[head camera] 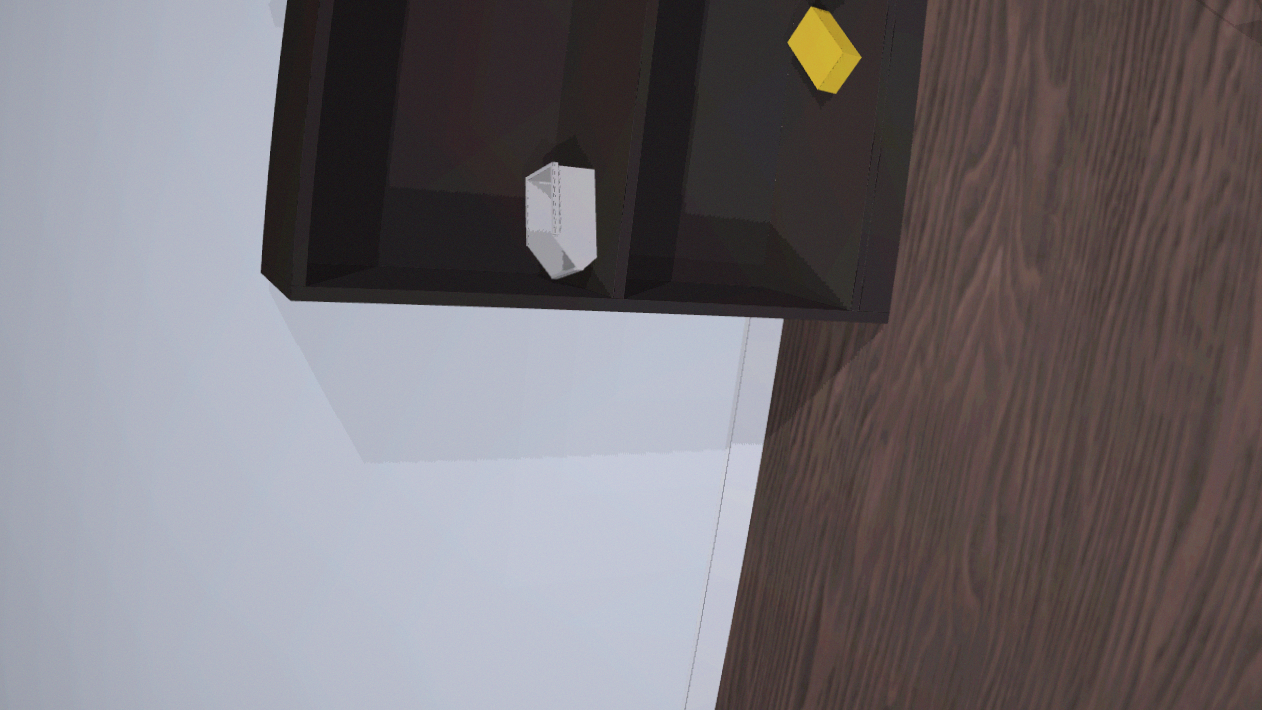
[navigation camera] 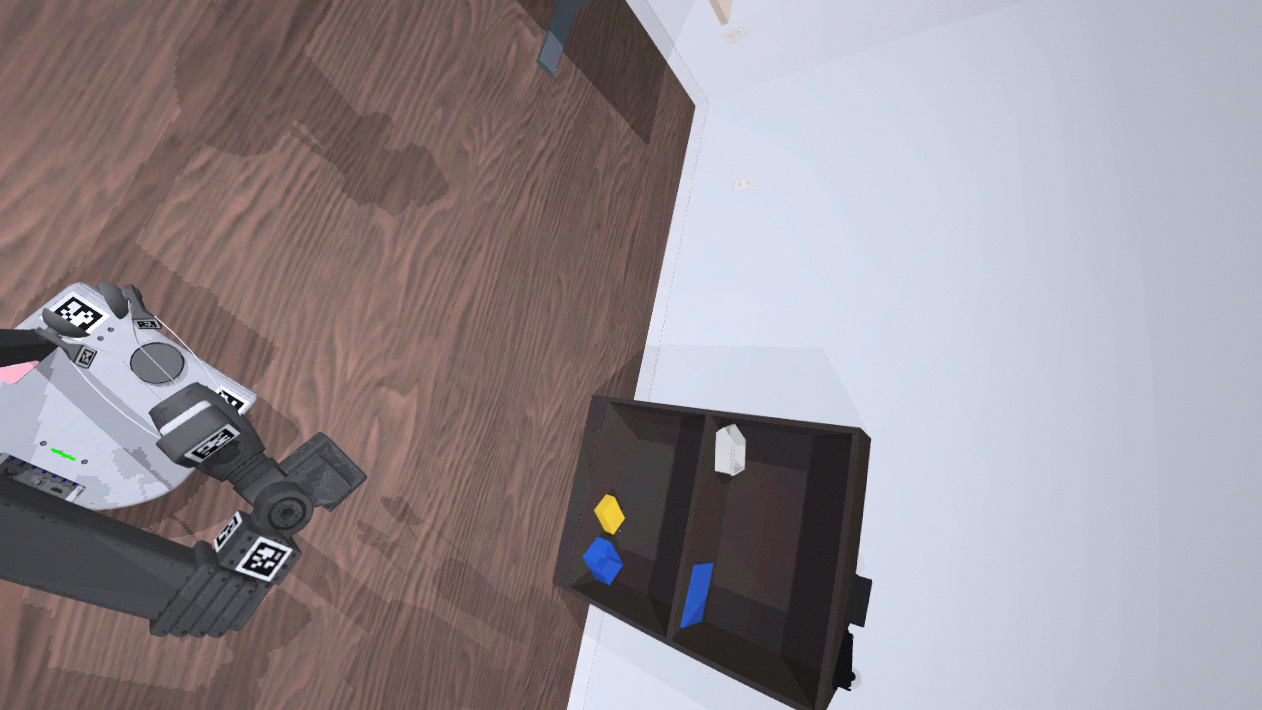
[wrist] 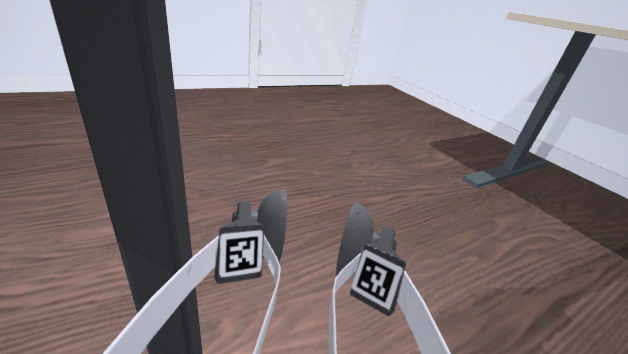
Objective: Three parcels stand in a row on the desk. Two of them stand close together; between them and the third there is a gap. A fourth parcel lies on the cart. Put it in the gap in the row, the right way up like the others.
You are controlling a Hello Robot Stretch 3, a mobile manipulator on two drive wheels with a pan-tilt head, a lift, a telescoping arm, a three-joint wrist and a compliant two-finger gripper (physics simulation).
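Where they show: gripper, between the fingertips: (navigation camera: 75, 296) (wrist: 315, 220); robot's base, origin of its link: (navigation camera: 157, 360).
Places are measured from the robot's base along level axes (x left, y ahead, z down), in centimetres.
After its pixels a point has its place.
My gripper (navigation camera: 90, 310) {x 9.9, y 3.6, z -59.2 cm} (wrist: 315, 220) {x 9.9, y 3.6, z -59.2 cm} is open with nothing between its fingers. In the navigation camera view it is over the robot's base; in the wrist view wooden floor shows beyond it. Part of the desk (wrist: 562, 25) {x 100.7, y 99.9, z -70.4 cm} (navigation camera: 722, 8) {x -15.9, y 150.8, z -72.0 cm} shows: its light top at the upper right of the wrist view and a small piece at the top of the navigation camera view. A dark desk leg (wrist: 537, 105) {x 121.4, y 128.1, z -37.0 cm} (navigation camera: 555, 44) stands on the floor. None of the parcels and no cart shows in these views.
A dark two-compartment shelf (head camera: 289, 176) {x -126.6, y 60.0, z -106.0 cm} (navigation camera: 583, 476) {x -126.8, y 39.8, z -5.2 cm} by the wall holds a white bin (head camera: 575, 211) {x -126.3, y 62.0, z -61.5 cm} (navigation camera: 729, 450) {x -125.5, y 63.0, z -63.5 cm}, a yellow block (head camera: 822, 51) {x -142.2, y 32.1, z -14.5 cm} (navigation camera: 608, 513) {x -140.8, y 31.7, z -14.5 cm}, a blue block (navigation camera: 602, 560) {x -156.7, y 14.9, z -10.2 cm} and a blue flat piece (navigation camera: 697, 595) {x -150.2, y 16.6, z -58.8 cm}. A black post (wrist: 125, 125) stands left of the gripper. A door (wrist: 307, 40) {x 241.0, y 31.6, z -34.4 cm} is at the back.
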